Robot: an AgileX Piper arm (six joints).
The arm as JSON. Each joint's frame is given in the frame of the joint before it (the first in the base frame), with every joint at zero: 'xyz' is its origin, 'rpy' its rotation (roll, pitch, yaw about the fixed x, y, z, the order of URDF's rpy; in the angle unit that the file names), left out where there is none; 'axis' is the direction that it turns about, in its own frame. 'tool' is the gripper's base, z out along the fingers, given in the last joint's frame.
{
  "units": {
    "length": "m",
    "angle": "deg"
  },
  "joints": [
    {
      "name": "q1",
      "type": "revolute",
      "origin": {
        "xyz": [
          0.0,
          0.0,
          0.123
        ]
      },
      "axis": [
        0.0,
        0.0,
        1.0
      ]
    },
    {
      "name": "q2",
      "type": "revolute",
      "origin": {
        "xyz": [
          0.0,
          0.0,
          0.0
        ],
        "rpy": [
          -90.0,
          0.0,
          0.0
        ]
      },
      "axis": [
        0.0,
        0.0,
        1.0
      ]
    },
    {
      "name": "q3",
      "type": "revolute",
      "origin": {
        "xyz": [
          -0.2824,
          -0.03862,
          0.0
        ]
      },
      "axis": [
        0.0,
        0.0,
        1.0
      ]
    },
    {
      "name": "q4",
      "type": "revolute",
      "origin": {
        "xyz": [
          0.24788,
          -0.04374,
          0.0
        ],
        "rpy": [
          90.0,
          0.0,
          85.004
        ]
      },
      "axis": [
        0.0,
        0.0,
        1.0
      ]
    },
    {
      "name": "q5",
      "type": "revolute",
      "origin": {
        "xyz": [
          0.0,
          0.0,
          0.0
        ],
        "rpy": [
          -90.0,
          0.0,
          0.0
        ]
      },
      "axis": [
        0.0,
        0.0,
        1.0
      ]
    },
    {
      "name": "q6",
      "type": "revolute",
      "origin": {
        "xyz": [
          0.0,
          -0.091,
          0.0
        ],
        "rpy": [
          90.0,
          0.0,
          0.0
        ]
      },
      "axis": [
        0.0,
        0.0,
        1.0
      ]
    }
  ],
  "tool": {
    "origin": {
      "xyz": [
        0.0,
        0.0,
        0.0
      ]
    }
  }
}
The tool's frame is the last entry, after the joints.
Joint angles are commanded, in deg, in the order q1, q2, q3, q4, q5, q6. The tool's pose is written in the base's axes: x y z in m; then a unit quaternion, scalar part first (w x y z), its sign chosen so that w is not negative. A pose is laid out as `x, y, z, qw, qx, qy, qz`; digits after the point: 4 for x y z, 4 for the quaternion.
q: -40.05 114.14 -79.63 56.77 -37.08 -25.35
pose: 0.3209, -0.3297, 0.2509, 0.6090, 0.5358, 0.5154, -0.2764
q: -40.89 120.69 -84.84 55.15 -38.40 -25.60
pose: 0.3338, -0.3504, 0.2276, 0.6033, 0.5290, 0.5184, -0.2958
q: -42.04 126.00 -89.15 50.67 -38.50 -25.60
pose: 0.3429, -0.3682, 0.2080, 0.6015, 0.5032, 0.5345, -0.3151
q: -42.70 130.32 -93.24 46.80 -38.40 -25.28
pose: 0.3522, -0.3811, 0.1937, 0.6045, 0.4796, 0.5459, -0.3264
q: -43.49 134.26 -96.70 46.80 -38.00 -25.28
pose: 0.3557, -0.3937, 0.1756, 0.5982, 0.4842, 0.5477, -0.3281
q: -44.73 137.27 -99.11 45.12 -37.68 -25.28
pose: 0.3540, -0.4062, 0.1609, 0.5921, 0.4787, 0.5539, -0.3368
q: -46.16 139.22 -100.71 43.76 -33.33 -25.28
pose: 0.3516, -0.4160, 0.1462, 0.5755, 0.4781, 0.5802, -0.3217
